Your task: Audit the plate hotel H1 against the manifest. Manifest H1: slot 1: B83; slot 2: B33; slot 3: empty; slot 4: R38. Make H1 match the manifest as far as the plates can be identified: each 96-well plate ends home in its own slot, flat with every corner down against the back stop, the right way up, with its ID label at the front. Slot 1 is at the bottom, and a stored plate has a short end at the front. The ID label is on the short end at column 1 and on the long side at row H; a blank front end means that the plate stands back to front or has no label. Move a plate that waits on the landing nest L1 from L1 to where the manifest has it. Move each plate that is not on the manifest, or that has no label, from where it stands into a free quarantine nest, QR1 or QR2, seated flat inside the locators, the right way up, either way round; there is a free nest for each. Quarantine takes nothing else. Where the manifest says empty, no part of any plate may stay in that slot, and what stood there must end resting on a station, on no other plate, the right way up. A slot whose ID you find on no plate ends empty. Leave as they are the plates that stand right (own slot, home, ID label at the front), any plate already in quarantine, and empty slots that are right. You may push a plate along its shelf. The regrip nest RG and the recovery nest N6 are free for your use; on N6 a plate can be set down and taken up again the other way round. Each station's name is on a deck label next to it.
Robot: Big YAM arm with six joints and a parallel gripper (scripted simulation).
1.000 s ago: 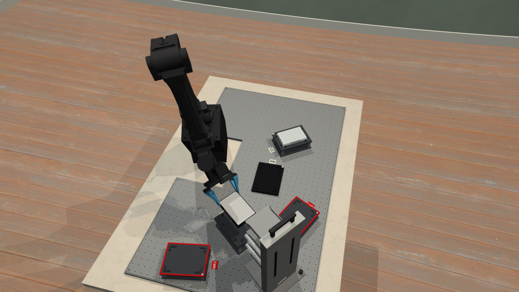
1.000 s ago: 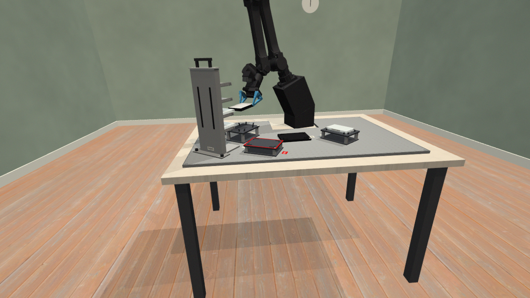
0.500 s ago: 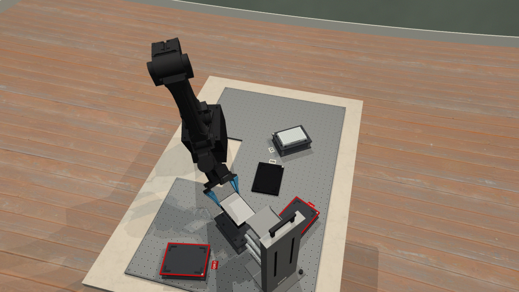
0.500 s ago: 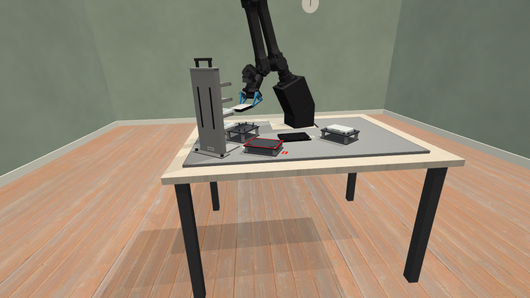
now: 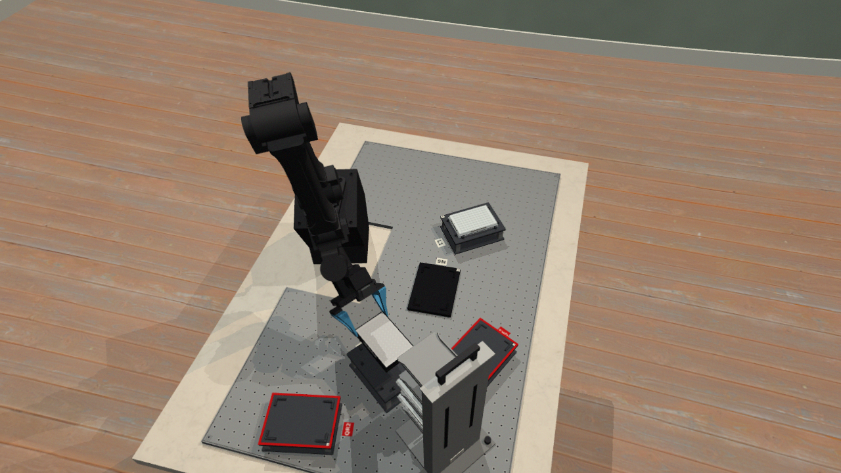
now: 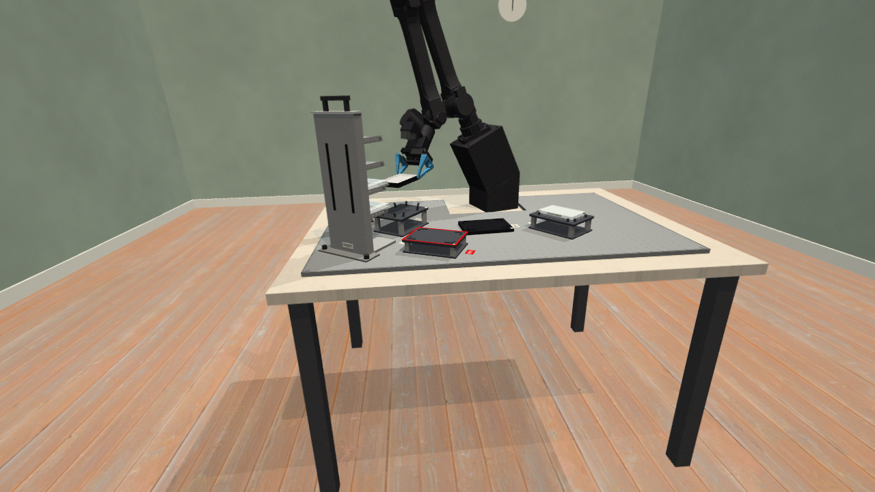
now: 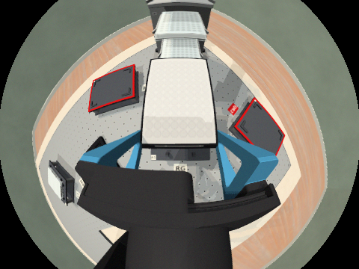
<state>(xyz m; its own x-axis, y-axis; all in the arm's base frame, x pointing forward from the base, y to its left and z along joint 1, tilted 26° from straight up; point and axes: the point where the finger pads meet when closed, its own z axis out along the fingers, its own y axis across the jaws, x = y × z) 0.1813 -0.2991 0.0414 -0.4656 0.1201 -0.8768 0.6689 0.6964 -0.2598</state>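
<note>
Right now the regrip nest RG is 40 mm ahead of my hand, 40 mm to the right of it and 120 mm below it. Also, from my hand: red-edged quarantine nest QR1: 260 mm ahead, 40 mm to the left, 140 mm below; then H1 deck label: 190 mm ahead, 40 mm to the right, 170 mm below; then red-edged quarantine nest QR2: 130 mm behind, 190 mm to the right, 140 mm below.
</note>
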